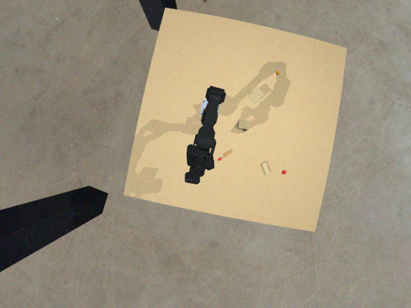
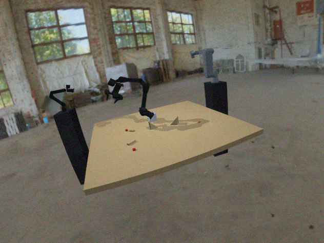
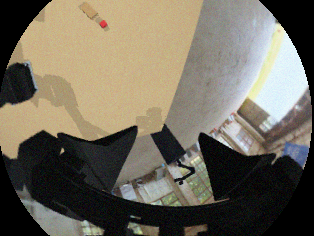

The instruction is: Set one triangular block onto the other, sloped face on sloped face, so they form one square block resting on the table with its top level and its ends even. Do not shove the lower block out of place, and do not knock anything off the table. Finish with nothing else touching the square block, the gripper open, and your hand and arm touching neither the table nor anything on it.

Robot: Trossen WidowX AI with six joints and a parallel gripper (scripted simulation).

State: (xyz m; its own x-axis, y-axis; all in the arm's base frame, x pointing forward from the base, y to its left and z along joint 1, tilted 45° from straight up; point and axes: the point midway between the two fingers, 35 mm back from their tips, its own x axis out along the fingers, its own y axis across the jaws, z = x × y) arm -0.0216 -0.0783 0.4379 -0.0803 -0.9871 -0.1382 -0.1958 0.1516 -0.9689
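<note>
Right now my gripper tip is 24 cm short of the triangular block, 57 cm to the right of it and 26 cm above it. From my gripper tip the other things lie so: tan block 18 cm ahead, 16 cm to the left, 28 cm below; then orange piece 32 cm ahead, 77 cm to the left, 27 cm below; then red cube 15 cm ahead, 11 cm to the left, 27 cm below.
</note>
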